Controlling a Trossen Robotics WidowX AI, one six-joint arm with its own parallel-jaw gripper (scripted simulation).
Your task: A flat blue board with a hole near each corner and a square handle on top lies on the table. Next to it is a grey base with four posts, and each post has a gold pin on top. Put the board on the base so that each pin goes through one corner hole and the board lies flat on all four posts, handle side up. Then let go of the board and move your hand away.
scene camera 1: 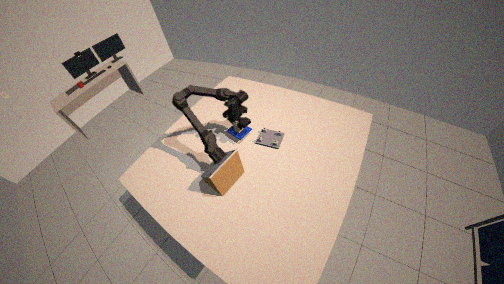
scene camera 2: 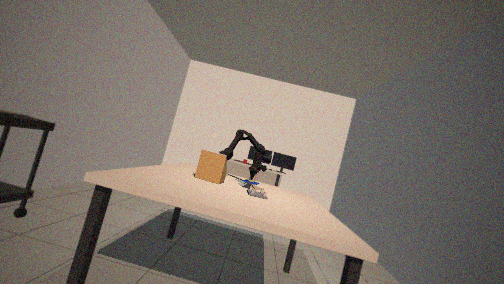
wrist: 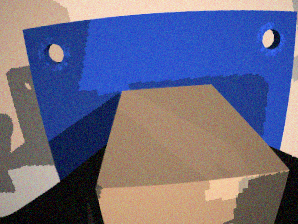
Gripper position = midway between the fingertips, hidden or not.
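Observation:
Gripper (wrist: 172,144) holding blue board.

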